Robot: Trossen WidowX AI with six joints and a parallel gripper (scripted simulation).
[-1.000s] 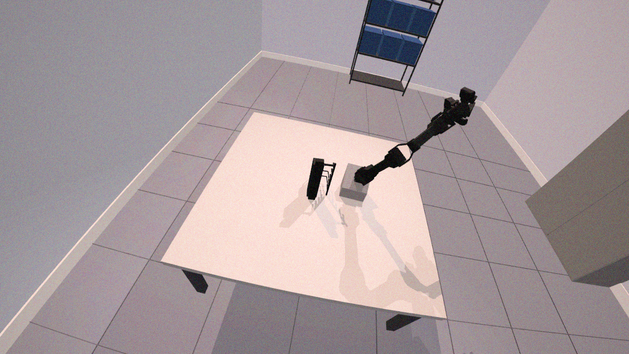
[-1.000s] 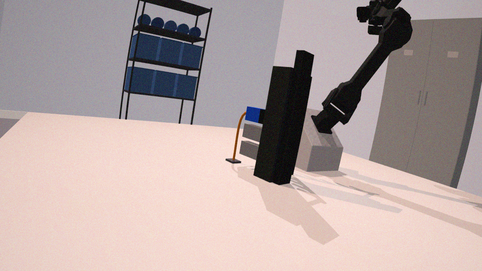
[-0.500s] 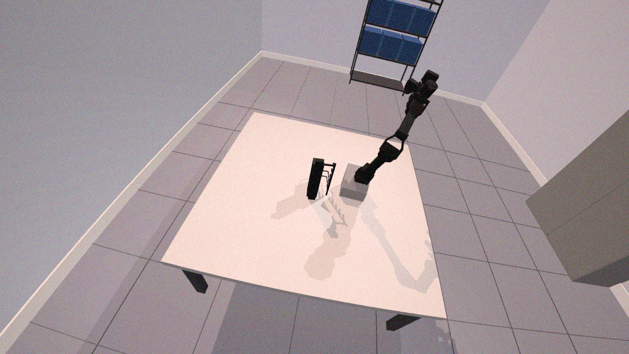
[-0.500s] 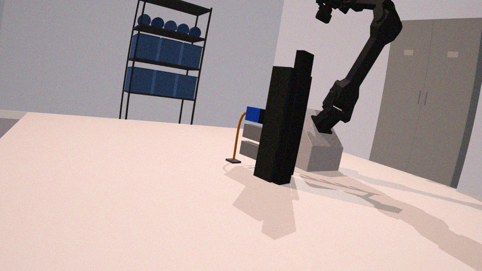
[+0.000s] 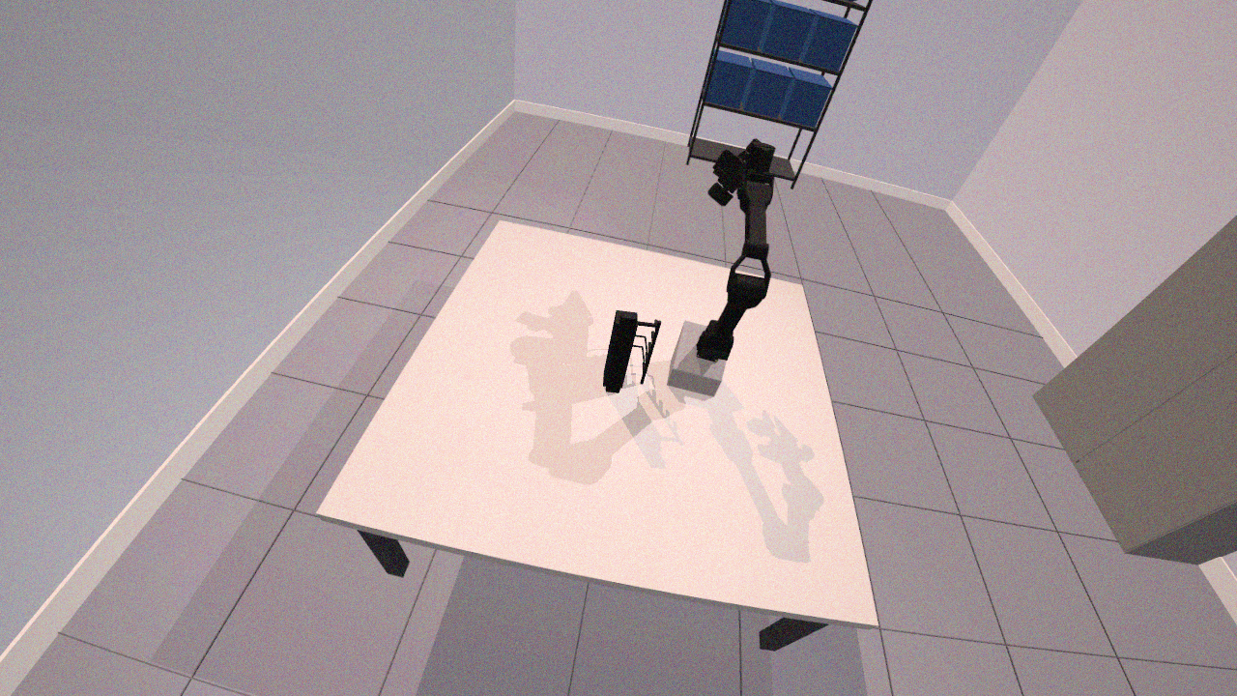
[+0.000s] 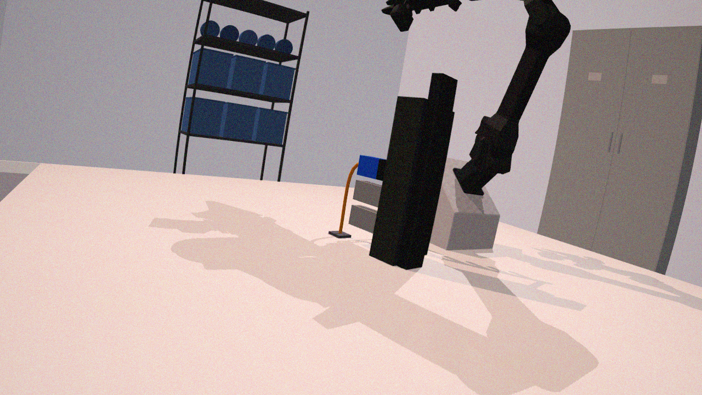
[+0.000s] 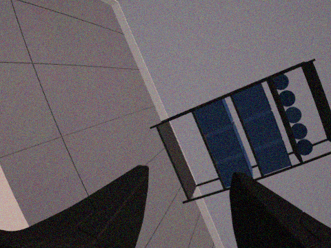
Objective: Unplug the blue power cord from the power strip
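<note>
Right now my gripper tip is 40 cm above the blue plug, 36 cm to the right of it and 18 cm short of it. Round my gripper tip: black power strip 43 cm to the left, 42 cm below, 17 cm ahead; then dark pad 55 cm below, 29 cm to the left, 19 cm ahead.
</note>
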